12 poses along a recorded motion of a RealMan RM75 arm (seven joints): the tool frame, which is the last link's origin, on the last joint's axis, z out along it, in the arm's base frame.
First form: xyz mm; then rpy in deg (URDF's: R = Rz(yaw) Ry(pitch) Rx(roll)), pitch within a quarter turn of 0, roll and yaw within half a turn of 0.
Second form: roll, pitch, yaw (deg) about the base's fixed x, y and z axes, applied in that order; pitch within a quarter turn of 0, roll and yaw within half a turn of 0; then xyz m. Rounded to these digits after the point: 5 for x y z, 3 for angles.
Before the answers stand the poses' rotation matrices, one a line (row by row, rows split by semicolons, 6 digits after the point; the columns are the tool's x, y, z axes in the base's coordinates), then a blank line. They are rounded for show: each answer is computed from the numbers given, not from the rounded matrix.
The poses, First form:
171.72, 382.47, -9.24, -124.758, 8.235, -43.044
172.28, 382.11, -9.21, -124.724, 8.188, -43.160
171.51, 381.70, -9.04, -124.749, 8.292, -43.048
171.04, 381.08, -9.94, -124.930, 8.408, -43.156
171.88, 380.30, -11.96, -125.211, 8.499, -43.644
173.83, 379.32, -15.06, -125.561, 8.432, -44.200
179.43, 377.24, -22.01, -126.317, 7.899, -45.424
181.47, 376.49, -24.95, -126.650, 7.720, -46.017
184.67, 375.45, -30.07, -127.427, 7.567, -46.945
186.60, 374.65, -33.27, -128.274, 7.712, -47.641
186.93, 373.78, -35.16, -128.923, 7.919, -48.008
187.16, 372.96, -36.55, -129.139, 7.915, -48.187
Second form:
0.723294 -0.475136 0.501090; -0.675522 -0.336334 0.656163; -0.143234 -0.813096 -0.564233
0.722010 -0.475031 0.503037; -0.677065 -0.335439 0.655030; -0.142422 -0.813527 -0.563817
0.723142 -0.475672 0.500800; -0.675475 -0.335645 0.656564; -0.144218 -0.813067 -0.564024
0.721653 -0.479086 0.499693; -0.676636 -0.335694 0.655343; -0.146221 -0.811040 -0.566421
0.715695 -0.485328 0.502232; -0.682596 -0.333905 0.650054; -0.147792 -0.808062 -0.570257
0.709161 -0.490968 0.506004; -0.689629 -0.333770 0.642658; -0.146636 -0.804703 -0.575283
0.695195 -0.499591 0.516829; -0.705562 -0.336798 0.623498; -0.137427 -0.798108 -0.586633
0.688151 -0.504358 0.521604; -0.713024 -0.336983 0.614849; -0.134332 -0.795025 -0.591515
0.676755 -0.515476 0.525631; -0.724335 -0.338498 0.600631; -0.131685 -0.787213 -0.602458
0.667680 -0.528697 0.524103; -0.732254 -0.339504 0.590374; -0.134194 -0.777957 -0.613820
0.662647 -0.538669 0.520322; -0.736151 -0.340668 0.584831; -0.137773 -0.770572 -0.622284
0.660350 -0.541659 0.520137; -0.738224 -0.341220 0.581888; -0.137704 -0.768228 -0.625191

-124.758, 8.235, -43.044, 0.17172, 0.38247, -0.00924
-124.724, 8.188, -43.160, 0.17228, 0.38211, -0.00921
-124.749, 8.292, -43.048, 0.17151, 0.38170, -0.00904
-124.930, 8.408, -43.156, 0.17104, 0.38108, -0.00994
-125.211, 8.499, -43.644, 0.17188, 0.38030, -0.01196
-125.561, 8.432, -44.200, 0.17383, 0.37932, -0.01506
-126.317, 7.899, -45.424, 0.17943, 0.37724, -0.02201
-126.650, 7.720, -46.017, 0.18147, 0.37649, -0.02495
-127.427, 7.567, -46.945, 0.18467, 0.37545, -0.03007
-128.274, 7.712, -47.641, 0.18660, 0.37465, -0.03327
-128.923, 7.919, -48.008, 0.18693, 0.37378, -0.03516
-129.139, 7.915, -48.187, 0.18716, 0.37296, -0.03655

